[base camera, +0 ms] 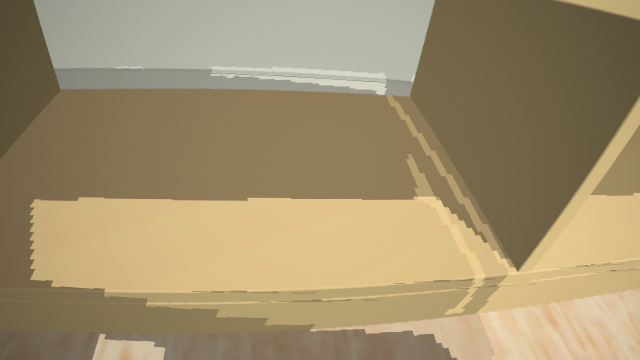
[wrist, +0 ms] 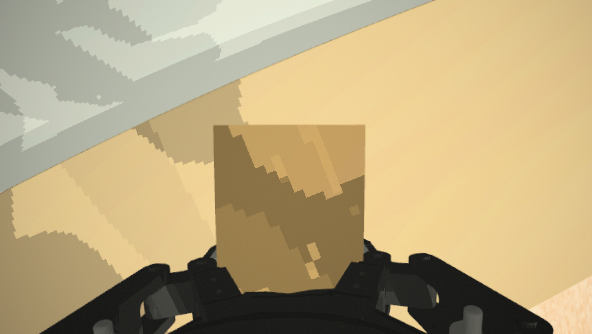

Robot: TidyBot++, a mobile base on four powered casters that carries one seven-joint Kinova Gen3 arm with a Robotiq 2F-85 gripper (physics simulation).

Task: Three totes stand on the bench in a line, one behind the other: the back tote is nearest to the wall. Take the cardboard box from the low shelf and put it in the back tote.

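Frame: origin at the arm's base, x ahead, y left, z up, level; metres.
Seen in the pictures: gripper, fingertip midpoint: [wrist: 290,249].
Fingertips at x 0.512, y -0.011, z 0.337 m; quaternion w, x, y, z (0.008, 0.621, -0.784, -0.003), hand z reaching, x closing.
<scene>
A point is followed by its place in that frame.
The cardboard box [wrist: 290,200] @[x 0.550, y -0.022, z 0.386 m] is in the middle of the wrist view, a brown square face crossed by shadows. My gripper [wrist: 290,249] @[x 0.512, y -0.011, z 0.337 m] is shut on it, with one black finger at its left side and one at its right. The fingertips are mostly hidden behind the box. The box is over a pale wooden board [wrist: 475,125] @[x 0.540, y -0.221, z 0.214 m]; its height above the board is hard to tell. Neither the box nor the gripper shows in the base camera view. The totes do not show in either view.
In the base camera view, a wooden shelf unit [base camera: 225,245] @[x 0.318, y 0.064, z -0.317 m] has an upright panel [base camera: 525,125] @[x 0.396, y -0.213, z -0.199 m] on the right and another panel [base camera: 20,65] @[x 0.517, y 0.390, z -0.242 m] at the left. A grey wall [base camera: 225,35] @[x 0.680, y 0.142, z -0.247 m] is behind it. Wood floor [base camera: 565,325] @[x 0.291, y -0.330, z -0.396 m] shows along the front edge.
</scene>
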